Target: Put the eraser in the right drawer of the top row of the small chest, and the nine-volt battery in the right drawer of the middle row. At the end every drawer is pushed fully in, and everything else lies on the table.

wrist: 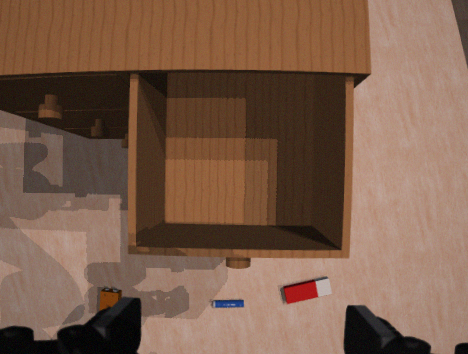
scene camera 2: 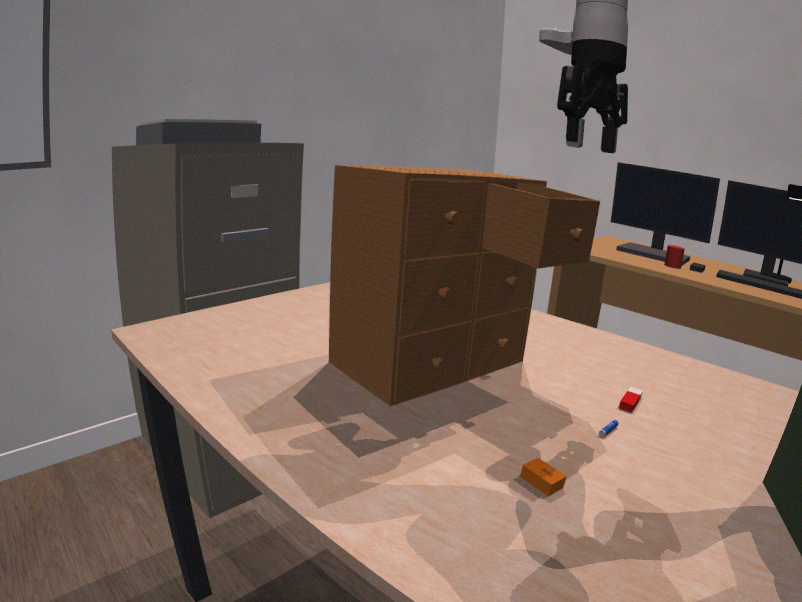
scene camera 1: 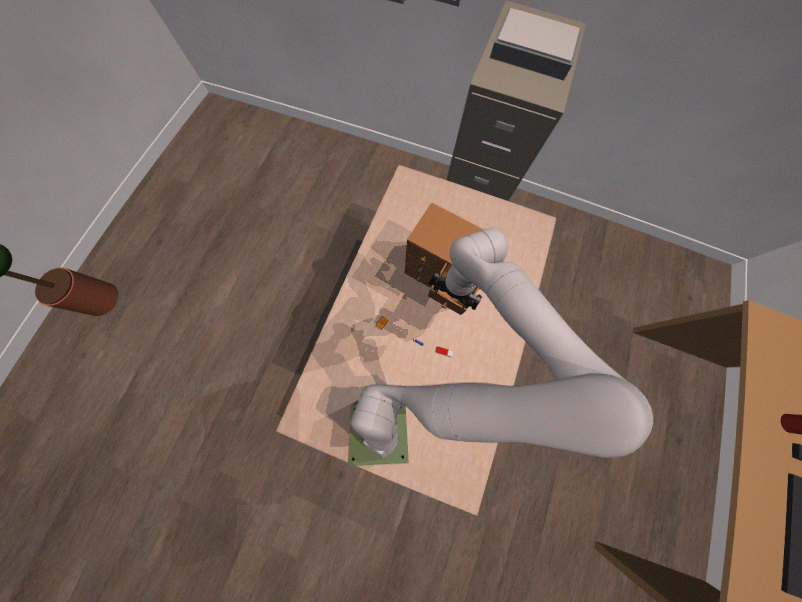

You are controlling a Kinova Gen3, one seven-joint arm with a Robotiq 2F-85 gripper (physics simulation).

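Places are measured from the arm's base along level axes (x ahead, y left, z up), in metres.
Where they show: gripper, fingertip midpoint: (wrist: 242, 325) (scene camera 2: 591, 149) (scene camera 1: 450, 297).
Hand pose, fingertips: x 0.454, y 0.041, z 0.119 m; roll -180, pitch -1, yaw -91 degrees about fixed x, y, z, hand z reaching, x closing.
Each offset is from my fingertips to the top centre of the thing. "*": to the spot under its first point. Level surfaces: height alone.
The small chest @(0.209 m ahead, 0.075 m left, 0.056 m down) (scene camera 1: 446, 226) (scene camera 2: 366, 278) (wrist: 200, 35) stands on the table. Its top-row right drawer @(* 0.025 m ahead, 0.069 m left, 0.111 m down) (scene camera 2: 540, 226) (wrist: 240, 253) is pulled far out, and its inside shows no object in the wrist view. The other drawers look pushed in. The eraser @(0.088 m back, 0.099 m right, 0.362 m down) (scene camera 1: 443, 351) (scene camera 2: 630, 399) (wrist: 306, 290), red with a white end, lies flat on the table in front of the chest. The orange nine-volt battery @(0.119 m back, 0.184 m left, 0.358 m down) (scene camera 1: 382, 322) (scene camera 2: 542, 476) (wrist: 110, 298) lies on the table further left, partly behind a fingertip in the wrist view. My gripper (scene camera 2: 592, 145) (wrist: 242, 325) is open and empty, high above the table and above the open drawer's level.
A small blue cylinder @(0.110 m back, 0.013 m left, 0.365 m down) (scene camera 1: 418, 342) (scene camera 2: 608, 428) (wrist: 228, 303) lies on the table @(0.375 m down) (scene camera 1: 453, 479) (scene camera 2: 272, 336) (wrist: 410, 210) between battery and eraser. A filing cabinet (scene camera 1: 508, 129) (scene camera 2: 239, 213) stands behind the table. A desk (scene camera 1: 770, 388) (scene camera 2: 647, 275) with monitors stands to one side.
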